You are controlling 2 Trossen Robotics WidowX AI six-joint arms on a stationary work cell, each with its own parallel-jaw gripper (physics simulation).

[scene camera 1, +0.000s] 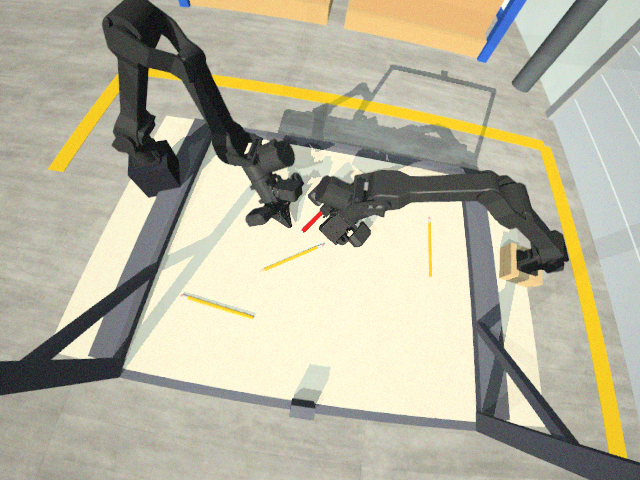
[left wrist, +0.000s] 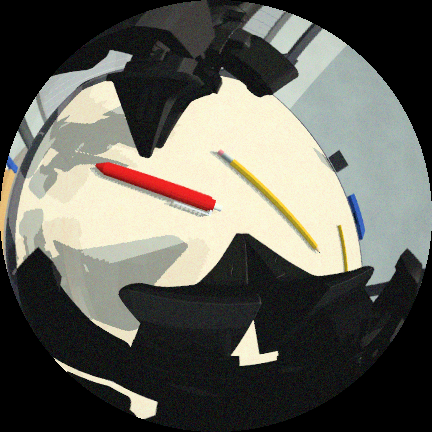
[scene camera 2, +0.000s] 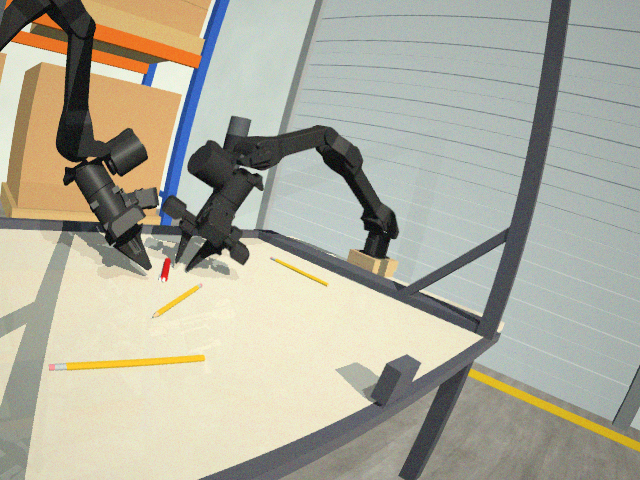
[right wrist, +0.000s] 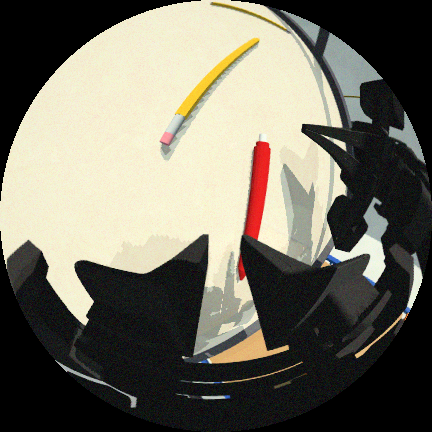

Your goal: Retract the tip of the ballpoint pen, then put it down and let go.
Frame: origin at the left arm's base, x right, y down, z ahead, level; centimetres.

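Seen in the pictures: left gripper, between the fingertips: [scene camera 1: 290,227] [left wrist: 240,238] [scene camera 2: 149,269] [right wrist: 301,127]; right gripper, between the fingertips: [left wrist: 151,151] [scene camera 2: 181,266] [right wrist: 224,240]; left arm's base, origin of its link: [scene camera 1: 147,156]; right arm's base, origin of its link: [scene camera 1: 526,263] [scene camera 2: 374,255].
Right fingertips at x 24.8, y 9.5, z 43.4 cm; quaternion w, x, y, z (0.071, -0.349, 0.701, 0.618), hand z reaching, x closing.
Pixels of each thing's top centre, then the offset from my right fingertips to it. Level surfaces: height alone.
- red ballpoint pen, centre of its top: [right wrist: 261,223] [left wrist: 144,177] [scene camera 2: 166,263] [scene camera 1: 316,215] dz -2.5, dx -1.9, dy -0.3 cm
- cream table top, height of its surface: dy +1.2 cm
- small grey block, centre of its top: [scene camera 2: 403,361] [scene camera 1: 302,411] [left wrist: 343,156] dz -18.5, dx +42.7, dy -4.6 cm
The red ballpoint pen [scene camera 1: 311,222] [scene camera 2: 165,269] [left wrist: 157,186] [right wrist: 257,193] lies flat on the cream table top [scene camera 1: 366,333], its white push button showing at one end. No gripper touches it. My left gripper [scene camera 1: 287,223] [scene camera 2: 144,264] [left wrist: 240,238] is shut and empty; it hangs just above the table beside the pen's button end. My right gripper [scene camera 1: 328,224] [scene camera 2: 184,265] [right wrist: 224,240] has its fingers a little apart and empty. It hovers low at the pen's pointed end, which runs behind one of its fingers in the right wrist view.
Three yellow pencils lie on the table: one [scene camera 1: 292,256] [scene camera 2: 177,300] [left wrist: 268,197] [right wrist: 213,76] close to the pen, one [scene camera 1: 219,306] [scene camera 2: 142,362] front left, one [scene camera 1: 430,248] [scene camera 2: 300,271] at the right. A small grey block [scene camera 1: 304,403] [scene camera 2: 394,378] sits on the front edge. A dark frame borders the table.
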